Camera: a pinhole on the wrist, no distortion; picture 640 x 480 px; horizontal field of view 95.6 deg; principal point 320.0 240.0 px. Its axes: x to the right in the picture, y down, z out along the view. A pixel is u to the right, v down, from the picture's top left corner.
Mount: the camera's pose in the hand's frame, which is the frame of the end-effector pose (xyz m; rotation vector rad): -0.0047 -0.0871 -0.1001 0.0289 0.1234 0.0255
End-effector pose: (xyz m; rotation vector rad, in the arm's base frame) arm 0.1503 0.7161 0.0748 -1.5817 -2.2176 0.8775
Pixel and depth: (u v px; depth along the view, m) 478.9 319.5 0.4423
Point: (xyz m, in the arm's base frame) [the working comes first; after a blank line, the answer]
In the camera's frame: 0.2422 0.1212 0.4423

-0.1030 0.8900 -0.2197
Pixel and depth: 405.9 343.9 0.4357
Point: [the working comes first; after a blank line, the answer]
In the camera's frame: 0.1290 0.1560 0.4357

-0.0422 0.7889 -0.2324
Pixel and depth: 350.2 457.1 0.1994
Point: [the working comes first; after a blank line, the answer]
In the camera's frame: 0.0208 0.1492 0.1994

0.1256 0.7314 -0.0423
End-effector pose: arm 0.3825 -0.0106 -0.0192 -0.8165 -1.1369 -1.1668
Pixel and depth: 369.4 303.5 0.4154
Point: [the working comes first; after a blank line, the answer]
In the camera's frame: 0.0707 0.0909 0.4154

0.3020 0.2425 0.1713
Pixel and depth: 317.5 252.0 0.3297
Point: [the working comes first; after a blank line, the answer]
In the camera's frame: -0.0028 0.0136 0.3297

0.2465 0.1733 0.0670
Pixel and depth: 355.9 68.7 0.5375
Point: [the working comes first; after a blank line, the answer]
In the camera's frame: 0.0665 -0.3173 0.5375

-0.1236 0.2412 0.1931
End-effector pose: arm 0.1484 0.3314 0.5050 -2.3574 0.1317 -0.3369
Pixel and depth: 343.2 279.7 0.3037
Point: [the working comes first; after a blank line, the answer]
In the camera's frame: 0.0243 0.0416 0.3037

0.2576 0.4918 0.4150
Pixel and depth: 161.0 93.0 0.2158
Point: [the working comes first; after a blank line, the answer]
In the camera's frame: -0.1183 -0.1093 0.2158

0.0937 0.5807 0.5416
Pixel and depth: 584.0 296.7 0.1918
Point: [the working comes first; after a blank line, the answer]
In the camera's frame: 0.1745 0.0375 0.1918

0.3514 0.3775 0.5301
